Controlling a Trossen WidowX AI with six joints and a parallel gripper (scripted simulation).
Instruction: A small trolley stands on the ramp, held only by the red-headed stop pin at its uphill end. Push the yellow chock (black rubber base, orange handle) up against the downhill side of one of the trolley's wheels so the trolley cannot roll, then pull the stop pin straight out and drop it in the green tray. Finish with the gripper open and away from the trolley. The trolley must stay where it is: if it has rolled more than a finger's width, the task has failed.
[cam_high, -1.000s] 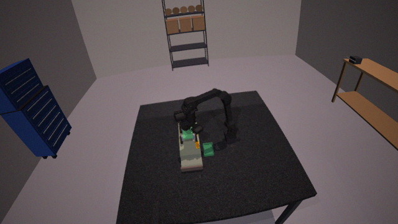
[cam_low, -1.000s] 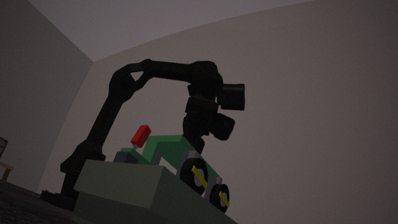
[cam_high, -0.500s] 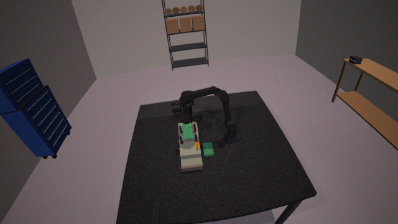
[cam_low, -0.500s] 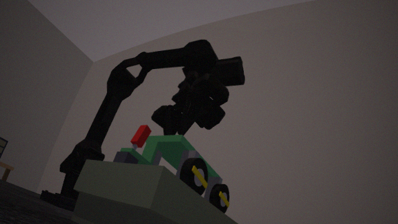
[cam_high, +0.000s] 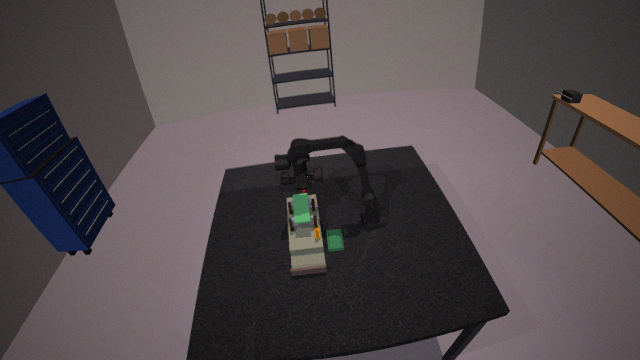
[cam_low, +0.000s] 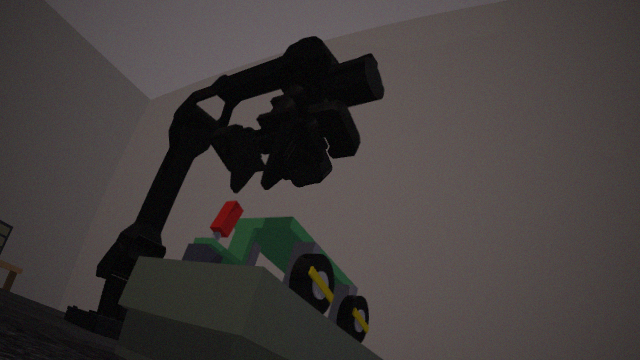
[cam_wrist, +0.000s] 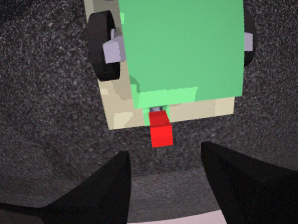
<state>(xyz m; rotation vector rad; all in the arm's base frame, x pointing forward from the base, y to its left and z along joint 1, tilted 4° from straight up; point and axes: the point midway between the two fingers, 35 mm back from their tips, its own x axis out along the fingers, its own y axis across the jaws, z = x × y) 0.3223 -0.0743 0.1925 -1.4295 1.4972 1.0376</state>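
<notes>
My gripper tip is 2 cm to the left of the red-headed stop pin and 6 cm above it. From my gripper tip the other things lie so: yellow chock 4 cm behind, 19 cm to the left, 11 cm below; then green trolley 2 cm ahead, 9 cm to the left, 8 cm below; then pale ramp 2 cm ahead, 10 cm to the left, 15 cm below.
</notes>
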